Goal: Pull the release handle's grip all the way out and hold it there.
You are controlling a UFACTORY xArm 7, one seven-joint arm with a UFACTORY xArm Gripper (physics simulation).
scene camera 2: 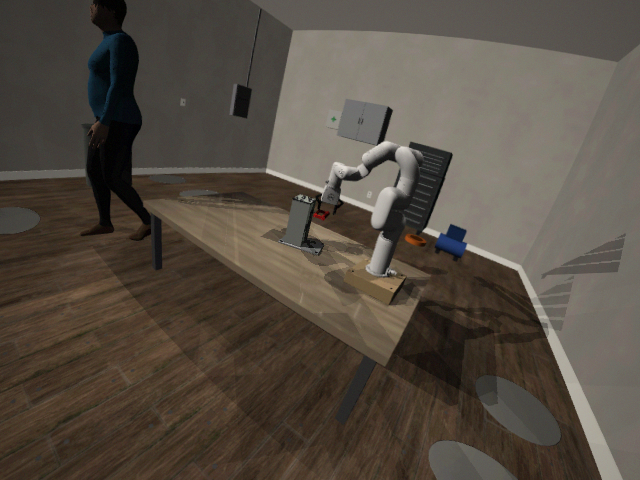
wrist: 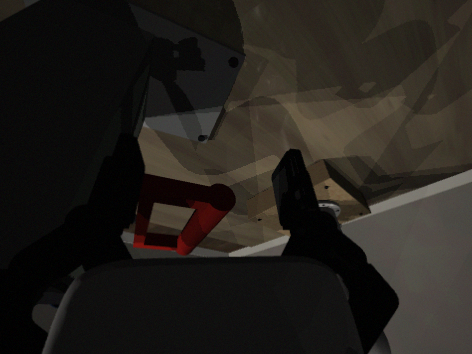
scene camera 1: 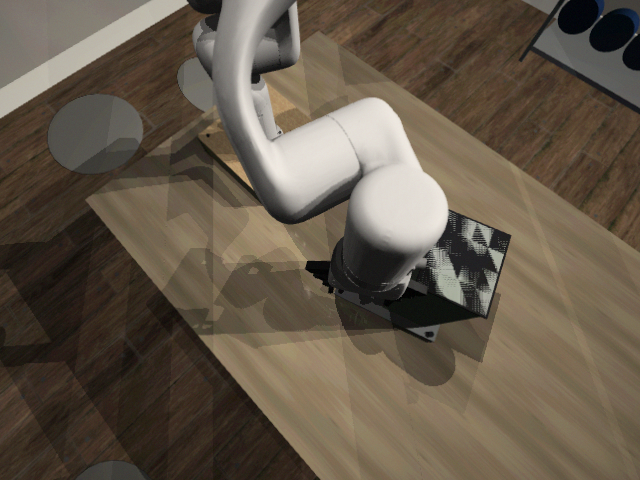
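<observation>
The release handle, a red rectangular loop (scene camera 2: 321,214) (wrist: 206,222), stands out from the side of a tall grey box (scene camera 2: 299,222) (scene camera 1: 473,263) (wrist: 60,125). The box stands on a grey base plate (scene camera 1: 423,332) (wrist: 185,122). My gripper (scene camera 2: 327,207) (wrist: 214,156) is open. In the wrist view the red loop shows between the two fingers, close beside the left finger and well apart from the right one. The left finger is near the box's side and overlaps the loop's inner end. Whether it touches the loop I cannot tell. In scene camera 1 the arm hides the handle.
The arm stands on a wooden block (scene camera 2: 372,284) (scene camera 1: 222,142) (wrist: 325,180) on the wooden table (scene camera 1: 516,392) (scene camera 2: 232,258). A person in a blue top (scene camera 2: 113,77) is beyond the table's far end. A blue object (scene camera 2: 450,244) and an orange ring (scene camera 2: 415,242) lie beyond the table.
</observation>
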